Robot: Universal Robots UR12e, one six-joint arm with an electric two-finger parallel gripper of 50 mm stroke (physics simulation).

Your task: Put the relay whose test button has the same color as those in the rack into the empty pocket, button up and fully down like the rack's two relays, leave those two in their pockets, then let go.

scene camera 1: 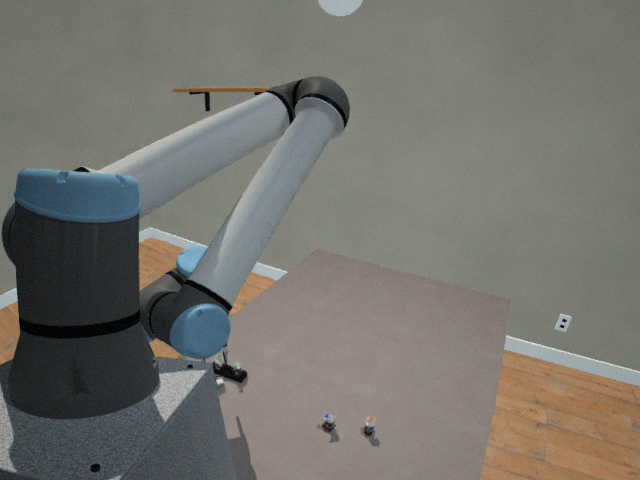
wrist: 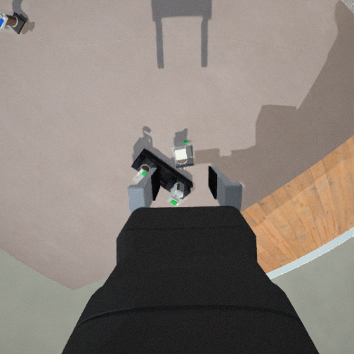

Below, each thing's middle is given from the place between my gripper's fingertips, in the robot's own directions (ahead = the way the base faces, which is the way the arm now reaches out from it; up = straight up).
My gripper is now 70 mm short of the black rack [wrist: 167, 176], 20 mm to the right of it and 90 mm above it.
